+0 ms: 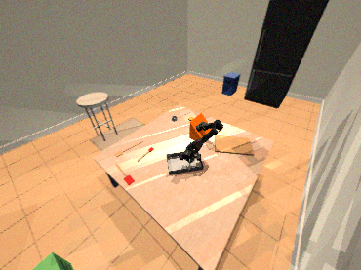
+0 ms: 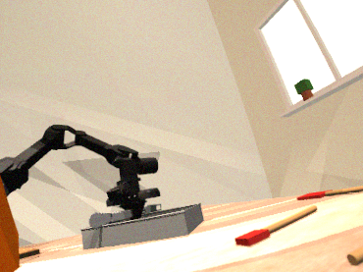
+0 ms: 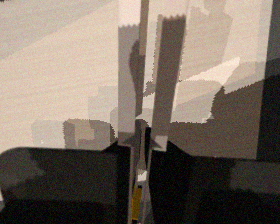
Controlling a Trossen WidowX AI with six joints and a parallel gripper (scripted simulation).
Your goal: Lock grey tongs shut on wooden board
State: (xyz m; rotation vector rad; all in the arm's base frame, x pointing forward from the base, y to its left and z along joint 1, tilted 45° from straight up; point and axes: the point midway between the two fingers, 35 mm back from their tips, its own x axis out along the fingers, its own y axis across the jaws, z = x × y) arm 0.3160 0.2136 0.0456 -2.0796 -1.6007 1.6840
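My gripper tip is 5 cm to the left of the roasting tin and 2 cm short of it. From my gripper tip the other things lie so: wooden board 50 cm behind, 14 cm to the left, 2 cm below.
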